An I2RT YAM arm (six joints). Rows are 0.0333 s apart.
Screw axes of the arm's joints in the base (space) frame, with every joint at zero. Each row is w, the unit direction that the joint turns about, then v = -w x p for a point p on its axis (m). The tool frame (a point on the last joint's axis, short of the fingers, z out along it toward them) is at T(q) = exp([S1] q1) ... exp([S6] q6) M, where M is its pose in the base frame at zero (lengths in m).
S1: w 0 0 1 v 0.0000 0.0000 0.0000
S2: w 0 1 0 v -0.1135 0.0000 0.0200
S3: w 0 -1 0 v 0.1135 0.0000 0.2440
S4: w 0 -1 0 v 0.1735 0.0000 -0.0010
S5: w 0 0 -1 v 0.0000 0.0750 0.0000
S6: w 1 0 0 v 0.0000 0.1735 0.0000
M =
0 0 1 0.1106
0 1 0 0.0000
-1 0 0 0.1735
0 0 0 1
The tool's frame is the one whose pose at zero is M.
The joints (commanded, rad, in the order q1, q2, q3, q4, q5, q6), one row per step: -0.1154, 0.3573, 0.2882, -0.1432, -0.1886, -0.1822; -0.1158, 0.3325, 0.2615, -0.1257, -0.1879, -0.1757; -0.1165, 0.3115, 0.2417, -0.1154, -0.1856, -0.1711; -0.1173, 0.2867, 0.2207, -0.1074, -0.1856, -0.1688; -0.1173, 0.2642, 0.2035, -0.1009, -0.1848, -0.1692; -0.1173, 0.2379, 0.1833, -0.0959, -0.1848, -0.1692; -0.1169, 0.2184, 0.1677, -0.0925, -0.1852, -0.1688; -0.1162, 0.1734, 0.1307, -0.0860, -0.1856, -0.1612; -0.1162, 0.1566, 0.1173, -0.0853, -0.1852, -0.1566; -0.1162, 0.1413, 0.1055, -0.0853, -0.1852, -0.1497
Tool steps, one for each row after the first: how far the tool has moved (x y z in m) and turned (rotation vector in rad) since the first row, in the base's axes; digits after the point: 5 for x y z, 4 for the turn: -0.00178, 0.00013, -0.00497, 0.0044, -0.0150, -0.0024; -0.00333, 0.00014, -0.00870, 0.0071, -0.0260, -0.0062; -0.00519, 0.00026, -0.01275, 0.0080, -0.0376, -0.0074; -0.00681, 0.00042, -0.01588, 0.0062, -0.0493, -0.0080; -0.00862, 0.00064, -0.01990, 0.0049, -0.0604, -0.0079; -0.00984, 0.00084, -0.02316, 0.0046, -0.0676, -0.0072; -0.01230, 0.00123, -0.03127, 0.0105, -0.0814, -0.0073; -0.01314, 0.00131, -0.03436, 0.0145, -0.0852, -0.0084; -0.01386, 0.00140, -0.03711, 0.0209, -0.0882, -0.0095
